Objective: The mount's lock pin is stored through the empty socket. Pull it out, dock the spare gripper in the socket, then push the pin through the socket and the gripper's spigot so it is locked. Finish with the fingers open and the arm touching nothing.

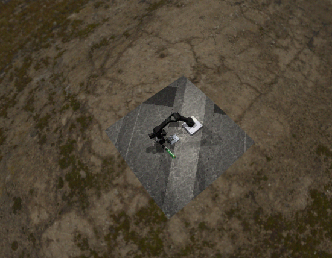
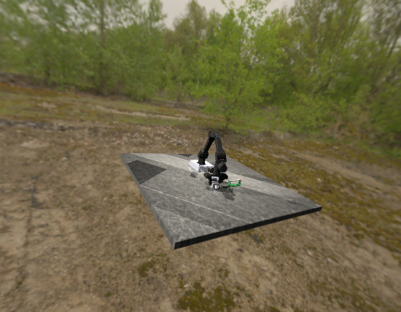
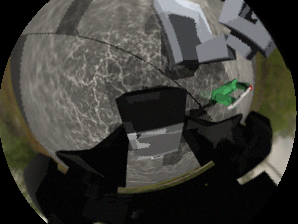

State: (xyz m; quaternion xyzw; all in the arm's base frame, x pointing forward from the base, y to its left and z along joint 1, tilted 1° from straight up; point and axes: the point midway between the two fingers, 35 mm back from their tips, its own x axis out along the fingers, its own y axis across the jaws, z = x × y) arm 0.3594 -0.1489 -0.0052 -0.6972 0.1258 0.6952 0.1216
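Right now my gripper tip is 1 cm below the spare gripper and 1 cm short of it. Round my gripper tip: green mount: 20 cm to the left, 4 cm ahead, 1 cm above; then grey mount: 12 cm to the left, 8 cm behind, 5 cm above.
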